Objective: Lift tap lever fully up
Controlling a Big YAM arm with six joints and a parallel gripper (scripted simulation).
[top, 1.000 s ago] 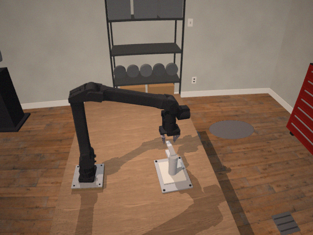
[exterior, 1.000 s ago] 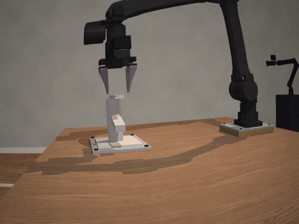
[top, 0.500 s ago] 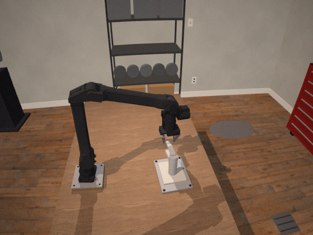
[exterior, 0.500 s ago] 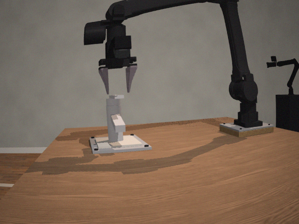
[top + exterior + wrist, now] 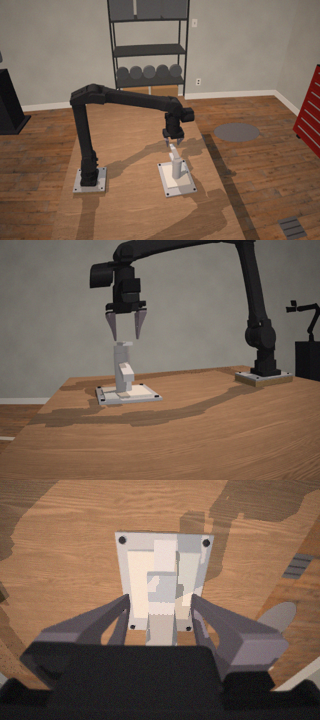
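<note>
The lever lies 10 mm ahead of my hand, 40 mm to the right of it and 20 mm below it. Round my hand: white tap (10 mm ahead, 60 mm to the right, 70 mm below).
</note>
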